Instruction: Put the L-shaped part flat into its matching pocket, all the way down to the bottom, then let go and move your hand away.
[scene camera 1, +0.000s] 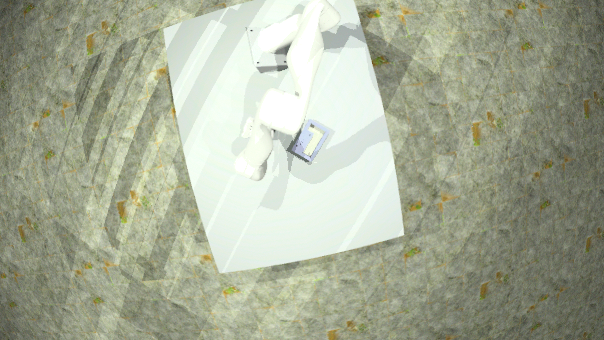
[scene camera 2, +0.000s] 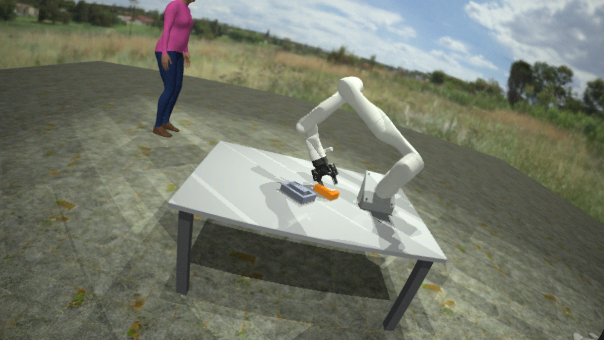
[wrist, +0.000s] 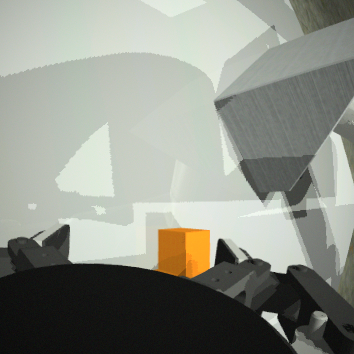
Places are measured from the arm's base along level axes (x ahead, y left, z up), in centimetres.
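Where they show: gripper, between the fingertips: (scene camera 2: 329, 186) (wrist: 142, 248); arm's base, origin of its link: (scene camera 1: 267, 42) (scene camera 2: 383, 189) (wrist: 343, 88).
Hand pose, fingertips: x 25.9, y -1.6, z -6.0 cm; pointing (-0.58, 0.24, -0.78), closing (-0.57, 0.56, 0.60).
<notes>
Things, the pixels of their top centre, and the offset from my fingertips. Level surfaces: height alone.
- orange L-shaped part, centre of its top: (wrist: 147, 284) (scene camera 2: 327, 188) dx +0.9, dy +2.2, dz -0.3 cm
- blue-grey pocket block, centre of its top: (scene camera 1: 310, 140) (scene camera 2: 299, 188) dx +14.2, dy +12.7, dz +0.3 cm
- white table, height of its surface: dz -3.3 cm
The orange L-shaped part (scene camera 2: 326, 192) (wrist: 184, 252) lies on the table beside the pocket block, apart from it. In the scene camera 1 view the part is hidden under the arm. The blue-grey pocket block (scene camera 1: 304, 139) (scene camera 2: 307, 198) rests on the table; its L-shaped pocket (scene camera 1: 314, 140) shows a pale yellow floor with no part in it. My gripper (scene camera 2: 327, 182) (wrist: 142, 248) is open and empty, above and behind the part. In the wrist view the part shows between the spread fingers, nearer the right one. The dark palm hides its lower portion.
The grey robot base mount (scene camera 1: 270, 64) (scene camera 2: 377, 204) (wrist: 287, 117) stands on the white table (scene camera 1: 300, 220) (scene camera 2: 225, 190), on the part's other side from the block. The white arm (scene camera 1: 282, 112) (scene camera 2: 370, 110) arches over the table. A person (scene camera 2: 172, 60) stands behind the table, off to the left.
</notes>
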